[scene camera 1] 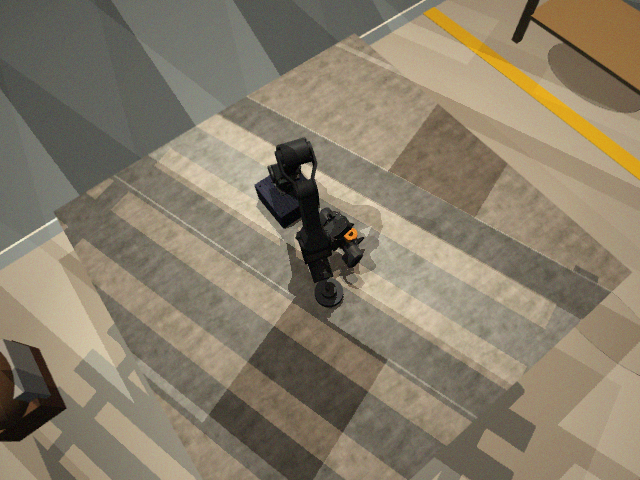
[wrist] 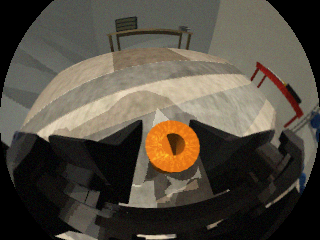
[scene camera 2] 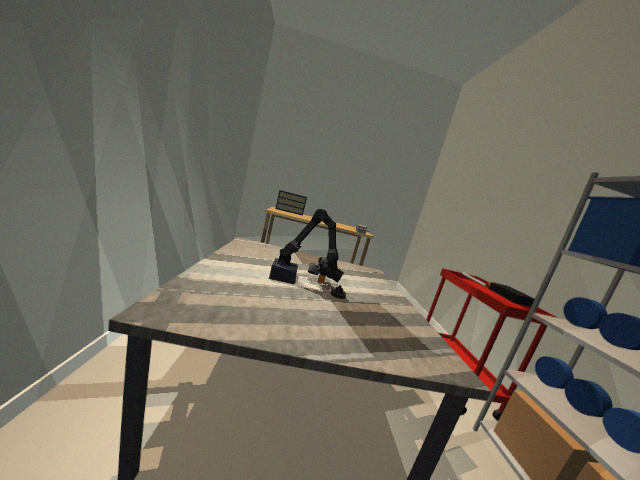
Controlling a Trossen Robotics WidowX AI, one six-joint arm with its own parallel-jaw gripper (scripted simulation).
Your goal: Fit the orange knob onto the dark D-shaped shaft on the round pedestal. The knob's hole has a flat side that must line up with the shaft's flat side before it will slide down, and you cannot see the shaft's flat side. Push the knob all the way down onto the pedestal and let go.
Note:
The pictures show: my gripper and an orange knob.
My gripper also shows in the wrist view.

